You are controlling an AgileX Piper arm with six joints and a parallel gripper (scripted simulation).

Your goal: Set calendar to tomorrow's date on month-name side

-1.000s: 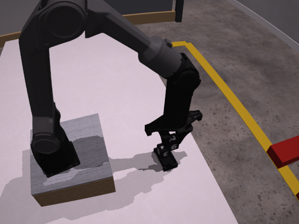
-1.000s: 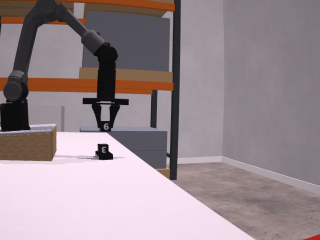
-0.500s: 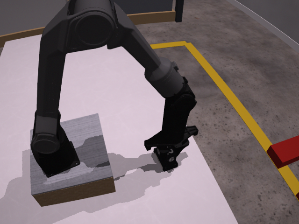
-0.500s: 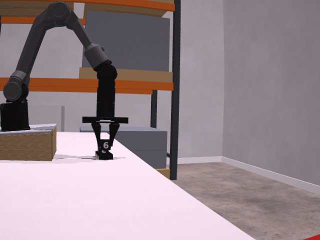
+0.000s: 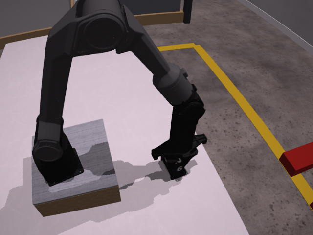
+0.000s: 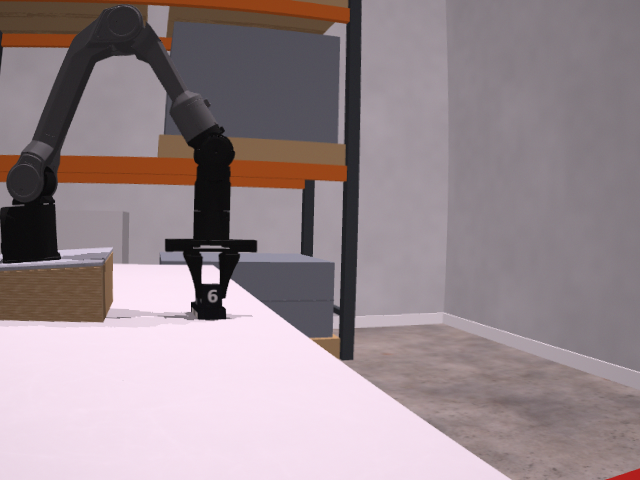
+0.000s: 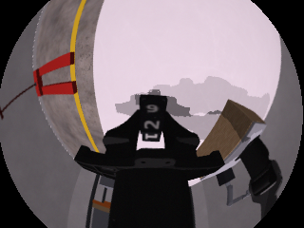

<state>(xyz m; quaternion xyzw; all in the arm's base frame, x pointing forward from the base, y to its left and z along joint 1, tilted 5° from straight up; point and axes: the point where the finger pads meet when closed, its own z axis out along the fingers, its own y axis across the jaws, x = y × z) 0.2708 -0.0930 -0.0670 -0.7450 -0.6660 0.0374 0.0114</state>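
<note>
The cube lies right at my hand. The rest, counted from my hand: black base (2 cm to the left, 3 cm below).
</note>
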